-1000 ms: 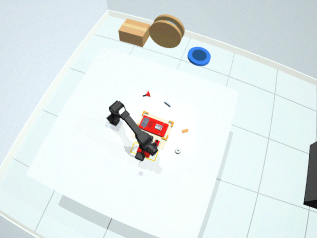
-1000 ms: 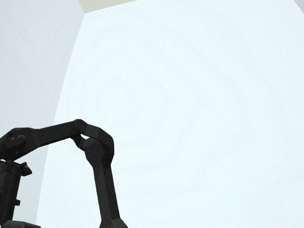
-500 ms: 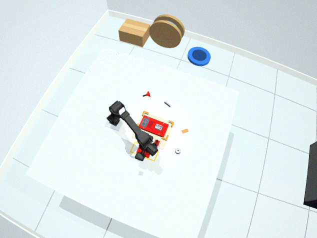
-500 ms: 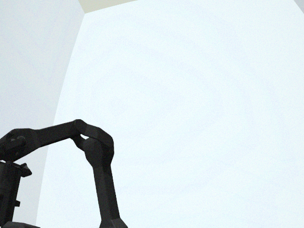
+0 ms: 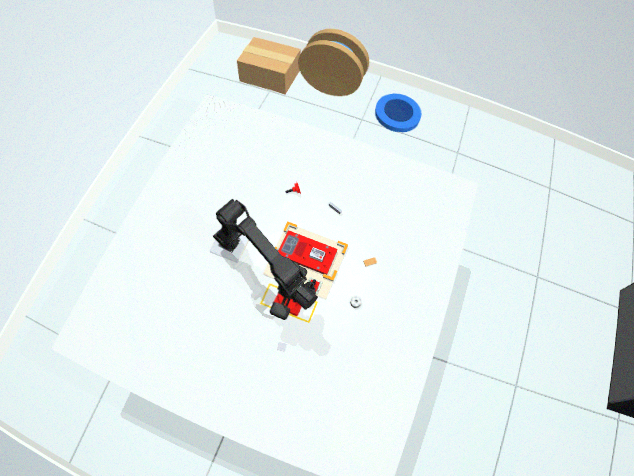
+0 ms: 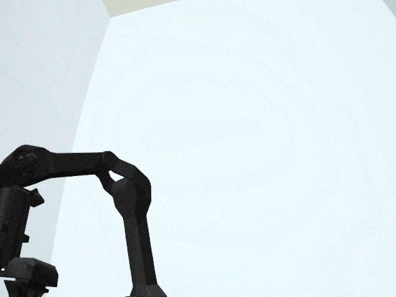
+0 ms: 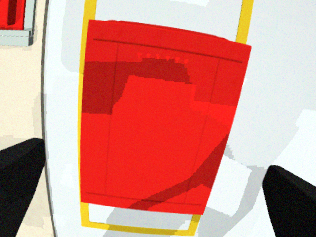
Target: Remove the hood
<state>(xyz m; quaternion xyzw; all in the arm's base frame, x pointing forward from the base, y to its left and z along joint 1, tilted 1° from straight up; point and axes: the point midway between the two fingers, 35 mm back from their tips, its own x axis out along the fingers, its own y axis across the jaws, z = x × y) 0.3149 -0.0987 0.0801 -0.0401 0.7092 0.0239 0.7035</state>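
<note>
Right now my gripper tip is 4 cm above the red hood.
</note>
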